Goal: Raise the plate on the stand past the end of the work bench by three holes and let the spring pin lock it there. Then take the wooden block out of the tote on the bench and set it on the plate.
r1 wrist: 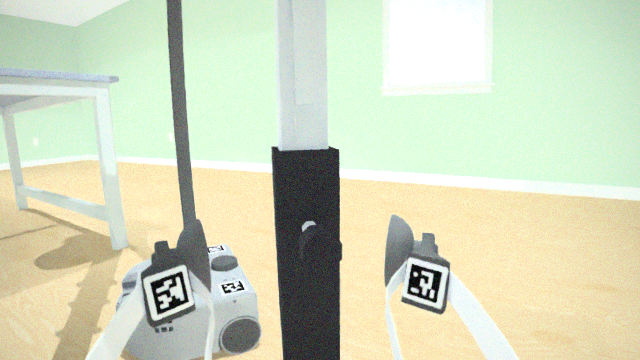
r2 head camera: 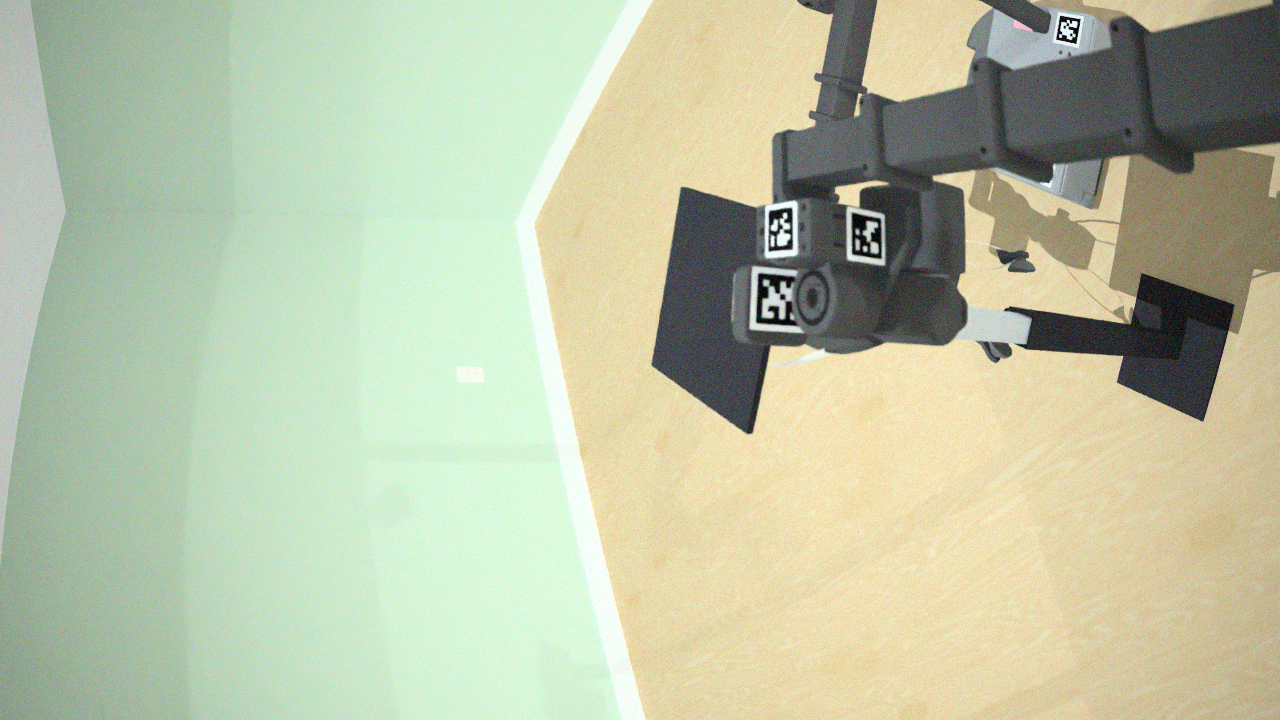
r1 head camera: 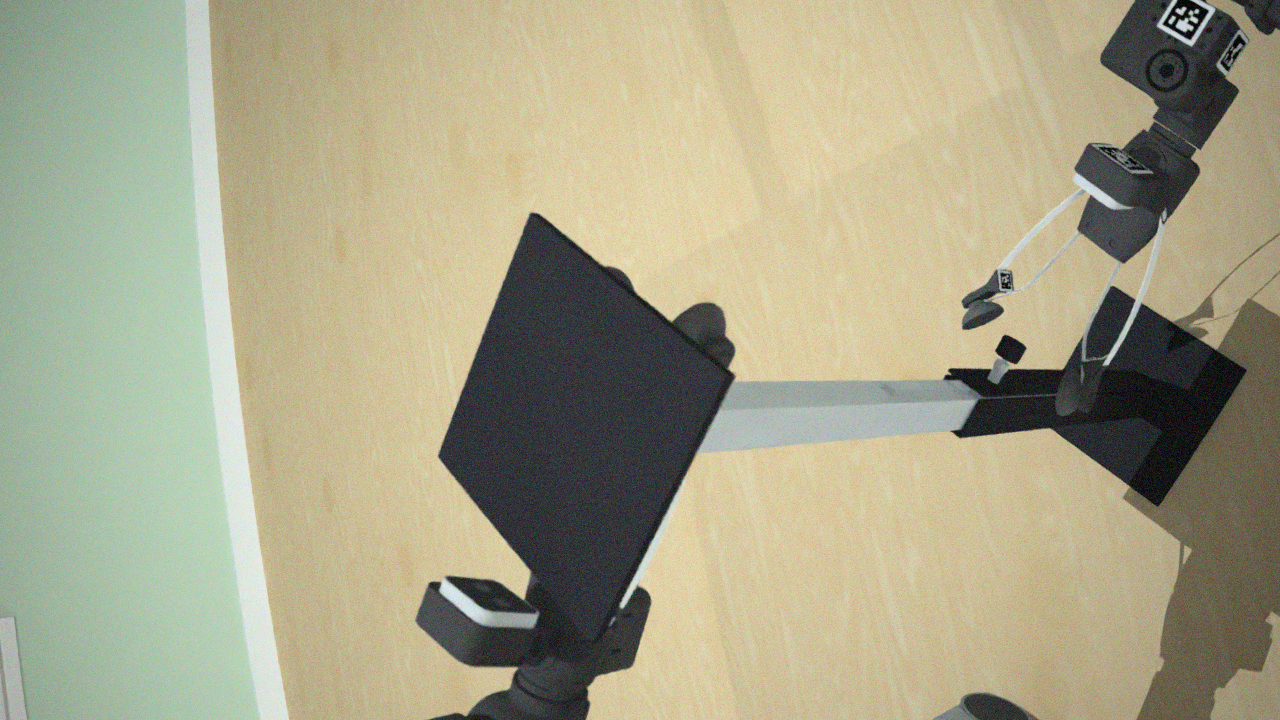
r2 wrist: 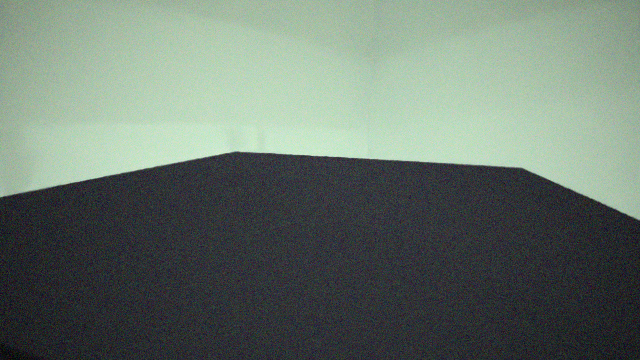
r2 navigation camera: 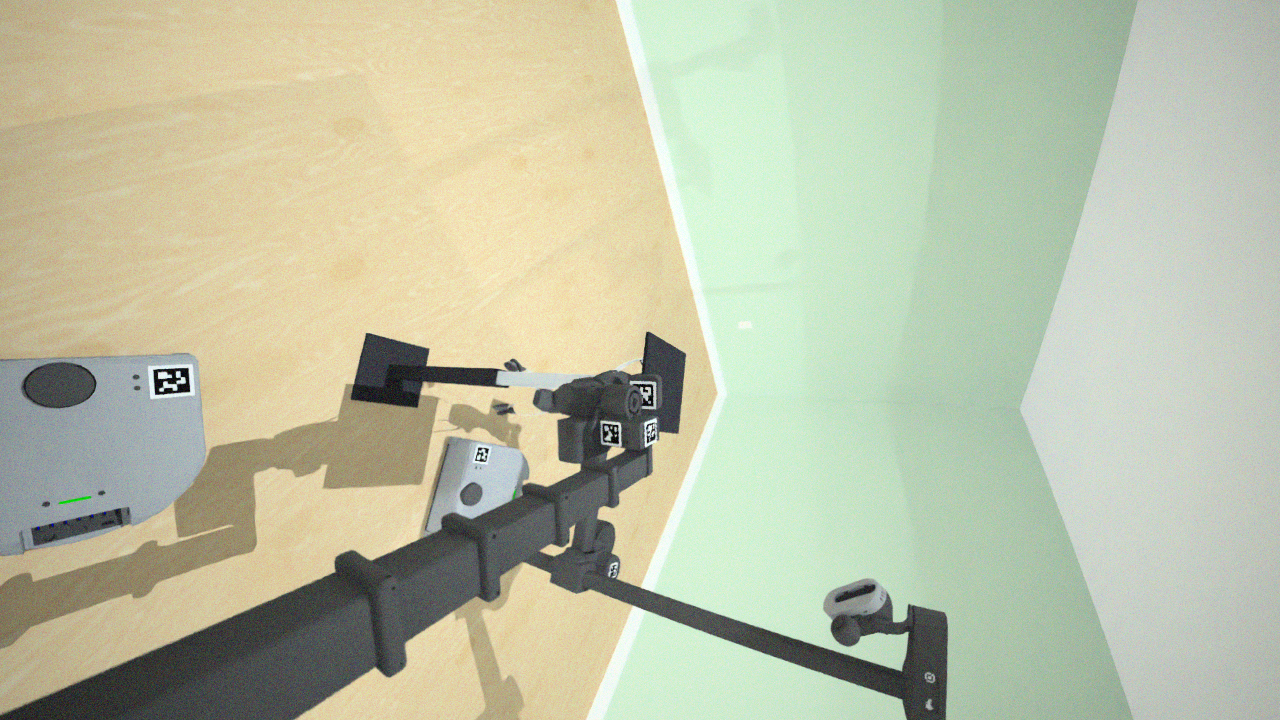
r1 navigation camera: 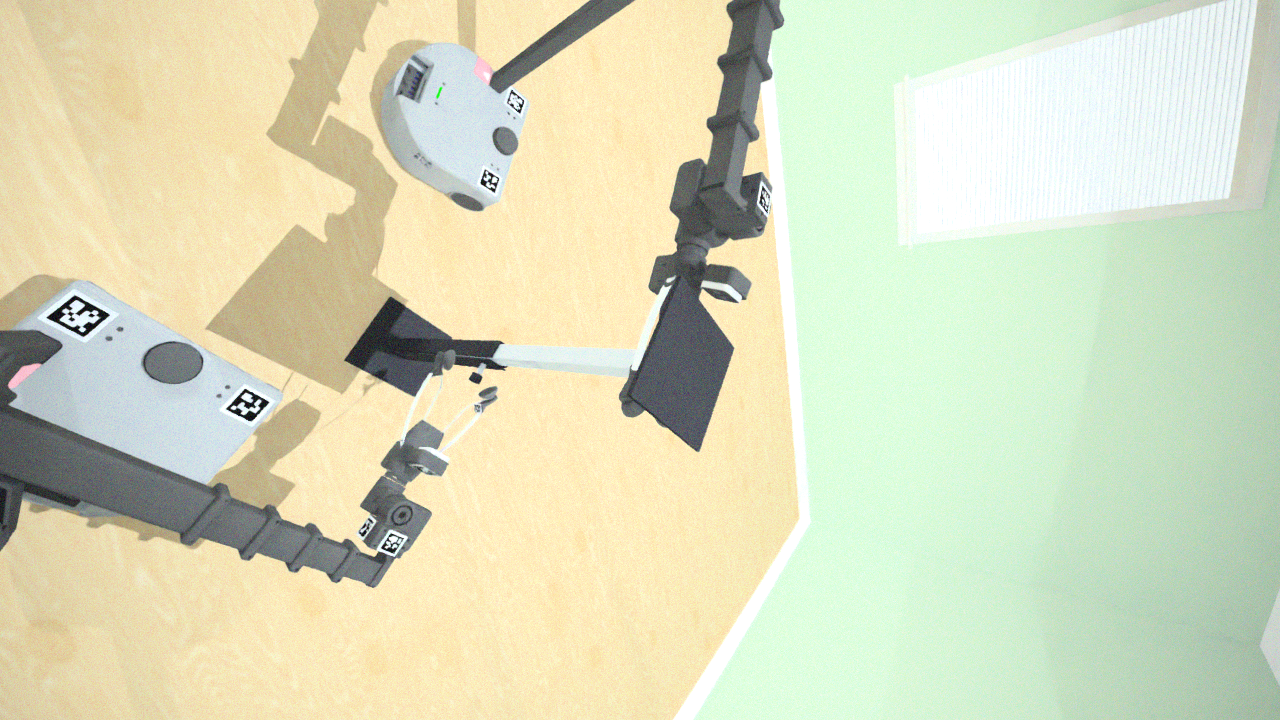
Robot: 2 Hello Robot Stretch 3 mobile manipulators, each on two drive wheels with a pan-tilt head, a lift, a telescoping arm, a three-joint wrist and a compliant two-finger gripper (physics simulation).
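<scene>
The dark square plate (r1 head camera: 581,402) (r1 navigation camera: 689,367) (r2 head camera: 707,295) (r2 navigation camera: 666,376) (r2 wrist: 320,260) tops the stand's light inner post (r1 head camera: 832,416) (r1 navigation camera: 563,360) (r1 wrist: 302,75), which rises from the black sleeve (r1 head camera: 1011,407) (r1 wrist: 307,190). Some light shank shows between the black pin knob (r1 head camera: 1010,348) (r1 navigation camera: 476,377) (r1 wrist: 314,240) and the sleeve. The r1 gripper (r1 head camera: 1030,351) (r1 navigation camera: 466,377) (r1 wrist: 297,252) is open, one finger on either side of sleeve and knob, clear of both in the r1 wrist view. The r2 gripper (r1 head camera: 664,302) is under the plate, its tips apart; the plate hides most of its fingers. Tote and block do not show.
The work bench (r1 wrist: 60,75) stands at the left of the r1 wrist view. The r2 base (r1 navigation camera: 456,116) (r1 wrist: 190,325) is beyond the stand; the r1 base (r1 navigation camera: 134,376) (r2 navigation camera: 483,483) is on another side. The r1 head (r2 navigation camera: 859,600) stands behind the r2 arm. Green walls (r1 navigation camera: 984,402) rise behind.
</scene>
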